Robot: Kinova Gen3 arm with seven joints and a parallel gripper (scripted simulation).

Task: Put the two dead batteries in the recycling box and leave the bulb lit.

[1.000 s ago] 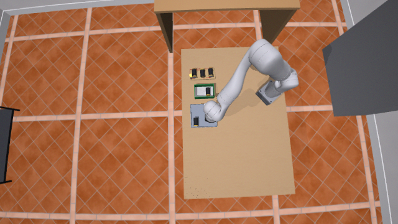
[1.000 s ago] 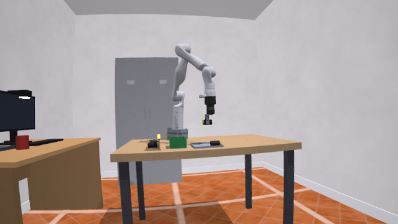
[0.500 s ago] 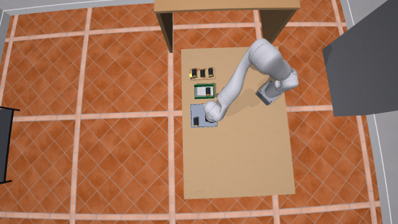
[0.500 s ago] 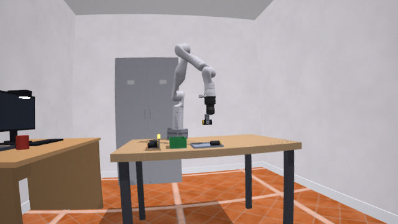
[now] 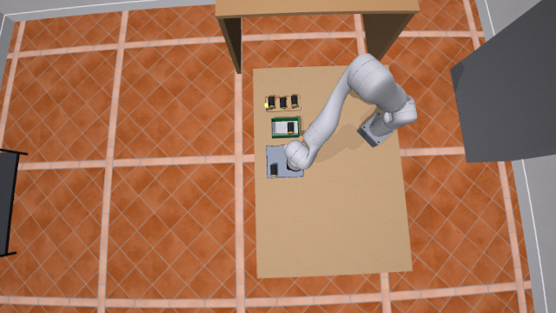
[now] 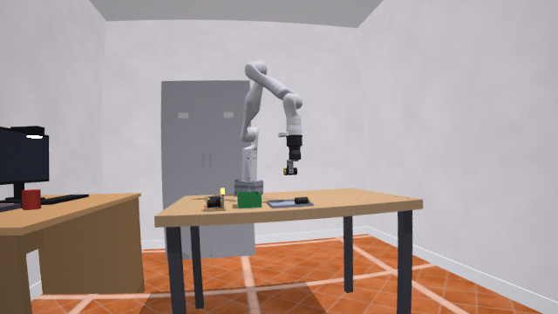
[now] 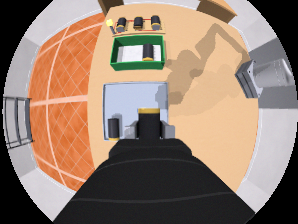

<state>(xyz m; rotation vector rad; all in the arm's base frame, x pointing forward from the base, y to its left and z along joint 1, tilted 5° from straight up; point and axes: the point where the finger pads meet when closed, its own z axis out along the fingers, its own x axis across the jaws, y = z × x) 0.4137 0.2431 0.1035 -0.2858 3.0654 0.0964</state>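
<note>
The green recycling box lies 190 mm to the right of my hand, 140 mm below it and 70 mm ahead of it. From my hand the other things lie so: grey tray: 150 mm below, 50 mm ahead, 10 mm to the right.
</note>
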